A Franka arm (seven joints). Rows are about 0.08 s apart.
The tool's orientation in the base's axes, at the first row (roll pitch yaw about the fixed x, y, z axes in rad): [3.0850, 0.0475, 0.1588]
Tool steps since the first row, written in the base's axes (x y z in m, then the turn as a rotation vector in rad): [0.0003, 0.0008, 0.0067, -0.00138, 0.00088, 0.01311]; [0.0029, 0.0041, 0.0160, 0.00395, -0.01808, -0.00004]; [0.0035, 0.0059, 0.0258, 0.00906, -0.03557, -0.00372]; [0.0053, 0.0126, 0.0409, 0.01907, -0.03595, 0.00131]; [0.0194, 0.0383, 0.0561, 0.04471, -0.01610, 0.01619]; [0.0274, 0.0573, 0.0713, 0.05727, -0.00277, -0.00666]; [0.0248, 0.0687, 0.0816, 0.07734, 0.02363, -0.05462]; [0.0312, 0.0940, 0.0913, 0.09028, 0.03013, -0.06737]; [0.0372, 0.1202, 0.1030, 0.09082, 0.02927, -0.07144]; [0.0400, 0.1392, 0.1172, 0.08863, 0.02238, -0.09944]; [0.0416, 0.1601, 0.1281, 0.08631, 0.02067, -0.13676]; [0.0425, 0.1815, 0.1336, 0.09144, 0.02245, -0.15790]
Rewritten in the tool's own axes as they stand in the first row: [0.0001, -0.0004, -0.0067, -0.00184, -0.00035, -0.01308]; [0.0027, -0.0027, -0.0163, 0.00104, 0.01845, 0.00104]; [0.0032, -0.0038, -0.0262, 0.00349, 0.03630, 0.00562]; [0.0053, -0.0093, -0.0418, 0.01307, 0.03856, 0.00025]; [0.0225, -0.0315, -0.0591, 0.04079, 0.02396, -0.01682]; [0.0327, -0.0480, -0.0758, 0.05636, 0.01155, 0.00465]; [0.0314, -0.0591, -0.0867, 0.08261, -0.01396, 0.05005]; [0.0413, -0.0825, -0.0982, 0.09700, -0.01900, 0.06186]; [0.0508, -0.1067, -0.1117, 0.09759, -0.01830, 0.06595]; [0.0559, -0.1241, -0.1272, 0.09567, -0.01344, 0.09440]; [0.0602, -0.1438, -0.1395, 0.09489, -0.01424, 0.13181]; [0.0642, -0.1645, -0.1463, 0.10123, -0.01636, 0.15258]
